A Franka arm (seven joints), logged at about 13 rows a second.
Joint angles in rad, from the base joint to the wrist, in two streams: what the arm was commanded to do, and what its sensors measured. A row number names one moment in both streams.
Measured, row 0: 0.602, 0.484, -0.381, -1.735, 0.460, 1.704, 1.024
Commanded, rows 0 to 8: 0.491, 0.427, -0.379, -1.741, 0.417, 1.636, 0.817; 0.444, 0.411, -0.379, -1.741, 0.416, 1.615, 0.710; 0.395, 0.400, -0.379, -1.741, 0.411, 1.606, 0.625; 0.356, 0.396, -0.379, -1.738, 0.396, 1.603, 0.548; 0.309, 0.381, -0.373, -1.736, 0.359, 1.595, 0.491; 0.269, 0.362, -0.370, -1.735, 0.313, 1.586, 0.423; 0.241, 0.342, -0.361, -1.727, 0.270, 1.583, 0.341; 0.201, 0.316, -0.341, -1.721, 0.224, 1.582, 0.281; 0.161, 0.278, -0.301, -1.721, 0.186, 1.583, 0.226
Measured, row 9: 0.226, 0.360, -0.377, -1.716, 0.262, 1.593, 0.299
